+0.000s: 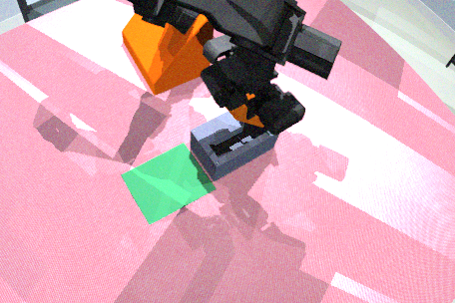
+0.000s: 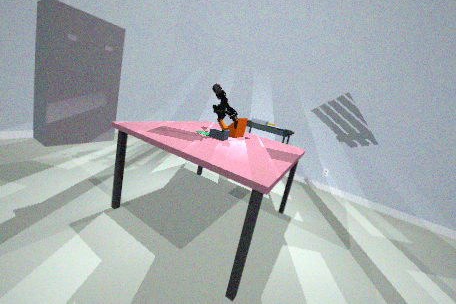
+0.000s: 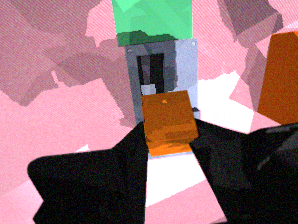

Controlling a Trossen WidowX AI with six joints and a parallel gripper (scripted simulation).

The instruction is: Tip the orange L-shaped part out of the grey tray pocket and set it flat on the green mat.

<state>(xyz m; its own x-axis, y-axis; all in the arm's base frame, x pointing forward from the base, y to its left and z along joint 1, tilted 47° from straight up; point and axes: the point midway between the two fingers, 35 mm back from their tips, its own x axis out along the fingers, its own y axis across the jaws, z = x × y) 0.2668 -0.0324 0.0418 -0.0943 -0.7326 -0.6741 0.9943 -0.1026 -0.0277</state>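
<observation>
Right now my gripper tip is 2 cm past the green mat, 14 cm to the left of it and 16 cm above it. From my gripper tip the other things lie so: orange L-shaped part (1 cm behind, 3 cm to the left, 3 cm below).
</observation>
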